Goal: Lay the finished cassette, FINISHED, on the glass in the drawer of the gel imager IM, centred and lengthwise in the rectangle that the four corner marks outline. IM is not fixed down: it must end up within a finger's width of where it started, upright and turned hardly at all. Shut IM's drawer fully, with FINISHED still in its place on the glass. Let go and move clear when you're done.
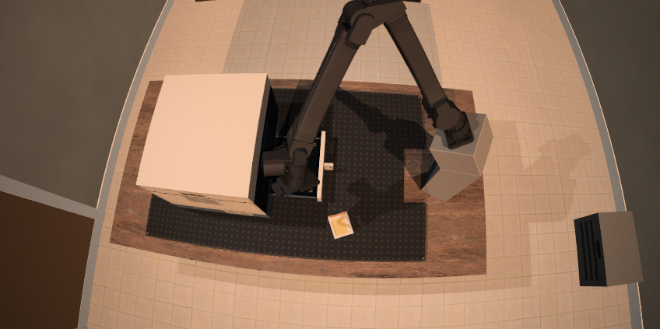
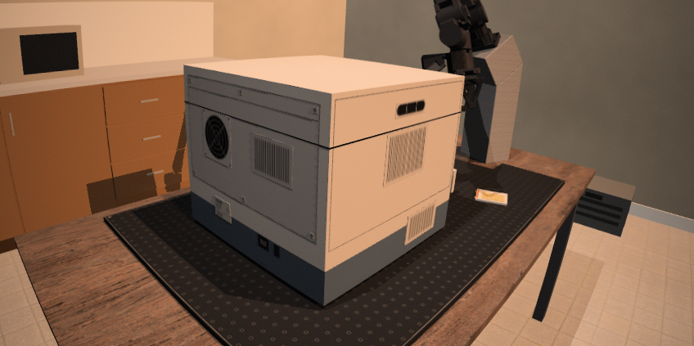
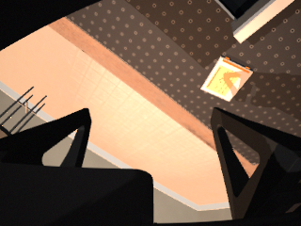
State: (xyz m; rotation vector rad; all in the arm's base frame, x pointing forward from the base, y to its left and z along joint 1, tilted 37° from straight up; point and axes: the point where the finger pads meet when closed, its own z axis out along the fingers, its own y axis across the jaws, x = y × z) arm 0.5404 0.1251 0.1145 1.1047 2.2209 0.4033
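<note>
Right now the finished cassette is 290 mm below my hand, 140 mm behind it and 70 mm to the left of it.
</note>
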